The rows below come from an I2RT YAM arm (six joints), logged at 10 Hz.
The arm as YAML. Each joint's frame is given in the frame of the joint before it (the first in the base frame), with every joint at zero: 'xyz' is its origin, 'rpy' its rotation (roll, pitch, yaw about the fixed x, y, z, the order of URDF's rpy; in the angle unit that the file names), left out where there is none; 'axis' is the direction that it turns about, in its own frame. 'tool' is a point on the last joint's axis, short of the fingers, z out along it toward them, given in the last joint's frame.
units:
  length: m
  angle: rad
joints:
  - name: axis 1
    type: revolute
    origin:
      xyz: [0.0, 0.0, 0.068]
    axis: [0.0, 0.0, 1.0]
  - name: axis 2
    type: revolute
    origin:
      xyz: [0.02, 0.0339, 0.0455]
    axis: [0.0, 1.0, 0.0]
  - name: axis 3
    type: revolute
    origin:
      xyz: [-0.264, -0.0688, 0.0]
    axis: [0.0, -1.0, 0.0]
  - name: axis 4
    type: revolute
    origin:
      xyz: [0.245, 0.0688, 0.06]
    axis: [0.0, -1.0, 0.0]
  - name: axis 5
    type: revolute
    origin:
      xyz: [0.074, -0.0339, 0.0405]
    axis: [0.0, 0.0, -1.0]
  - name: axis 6
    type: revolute
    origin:
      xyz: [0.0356, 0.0, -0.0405]
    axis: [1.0, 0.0, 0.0]
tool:
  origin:
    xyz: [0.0, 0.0, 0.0]
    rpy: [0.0, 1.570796, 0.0]
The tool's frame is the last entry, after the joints.
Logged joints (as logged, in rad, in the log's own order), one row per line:
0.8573 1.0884 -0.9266 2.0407 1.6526 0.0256
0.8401 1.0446 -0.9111 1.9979 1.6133 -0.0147
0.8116 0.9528 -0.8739 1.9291 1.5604 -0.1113
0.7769 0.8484 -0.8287 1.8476 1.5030 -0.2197
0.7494 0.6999 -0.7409 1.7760 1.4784 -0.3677
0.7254 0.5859 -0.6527 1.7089 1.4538 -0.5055
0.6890 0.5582 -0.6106 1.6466 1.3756 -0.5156
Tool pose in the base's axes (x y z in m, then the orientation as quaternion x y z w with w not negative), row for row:
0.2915 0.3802 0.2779 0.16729 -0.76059 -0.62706 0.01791
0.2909 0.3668 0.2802 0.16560 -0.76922 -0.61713 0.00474
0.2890 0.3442 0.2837 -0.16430 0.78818 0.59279 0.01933
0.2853 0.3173 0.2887 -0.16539 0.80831 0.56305 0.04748
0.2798 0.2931 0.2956 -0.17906 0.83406 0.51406 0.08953
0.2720 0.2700 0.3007 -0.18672 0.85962 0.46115 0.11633
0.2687 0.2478 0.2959 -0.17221 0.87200 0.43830 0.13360
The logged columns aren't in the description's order. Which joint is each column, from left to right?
Columns, left to right: axis 1, axis 6, axis 5, axis 2, axis 3, axis 4.
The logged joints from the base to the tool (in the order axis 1, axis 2, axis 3, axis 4, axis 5, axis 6), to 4 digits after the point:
0.8573 2.0407 1.6526 0.0256 -0.9266 1.0884
0.8401 1.9979 1.6133 -0.0147 -0.9111 1.0446
0.8116 1.9291 1.5604 -0.1113 -0.8739 0.9528
0.7769 1.8476 1.5030 -0.2197 -0.8287 0.8484
0.7494 1.7760 1.4784 -0.3677 -0.7409 0.6999
0.7254 1.7089 1.4538 -0.5055 -0.6527 0.5859
0.6890 1.6466 1.3756 -0.5156 -0.6106 0.5582

